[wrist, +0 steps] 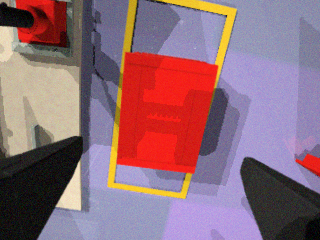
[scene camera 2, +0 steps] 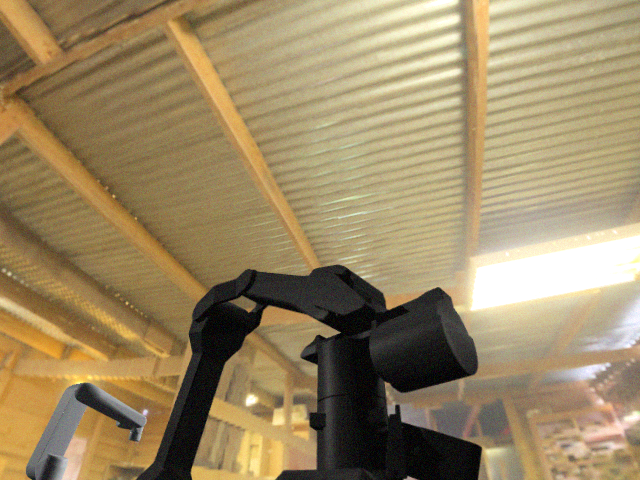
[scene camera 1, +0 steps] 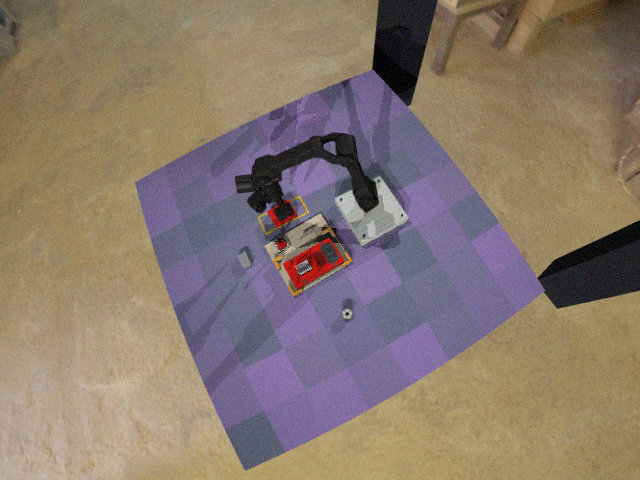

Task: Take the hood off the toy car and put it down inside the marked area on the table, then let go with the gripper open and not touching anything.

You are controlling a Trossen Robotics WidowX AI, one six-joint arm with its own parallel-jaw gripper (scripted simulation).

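A toy car point(scene camera 1: 323, 257) is part of what I see, though the car is out of frame in the wrist view, and it is out of frame in scene camera 2 as well. I also see a red hood point(wrist: 165, 101). My gripper point(scene camera 1: 278, 206) is open and holds nothing; the wrist view point(wrist: 163, 154) shows the gripper too.
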